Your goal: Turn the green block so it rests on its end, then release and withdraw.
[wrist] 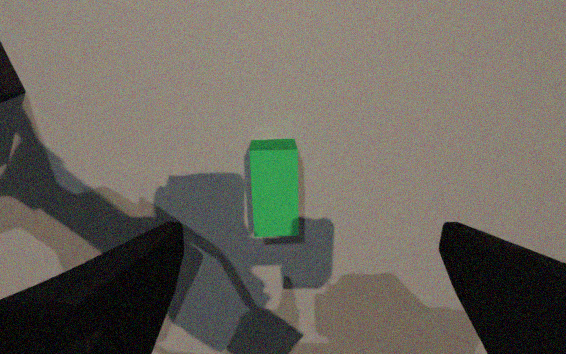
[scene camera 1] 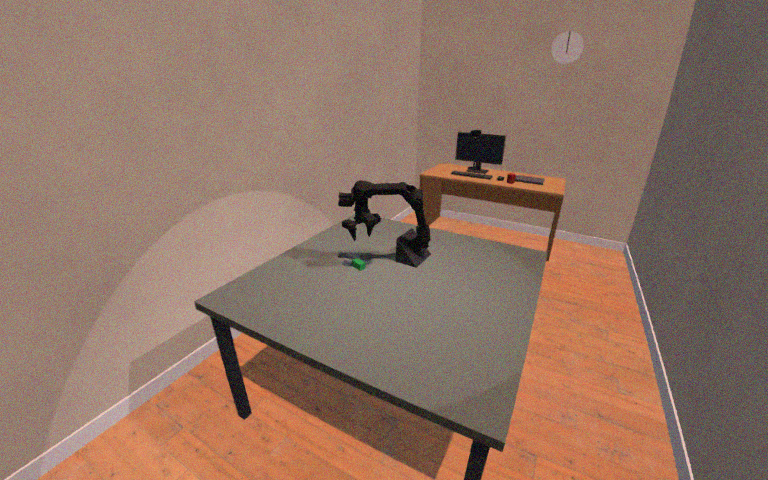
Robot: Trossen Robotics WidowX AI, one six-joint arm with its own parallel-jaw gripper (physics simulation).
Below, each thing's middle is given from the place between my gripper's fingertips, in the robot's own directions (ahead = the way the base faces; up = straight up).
Now: the green block [wrist: 274, 163] 16 cm below my hand, 4 cm to the right of it and 3 cm behind it.
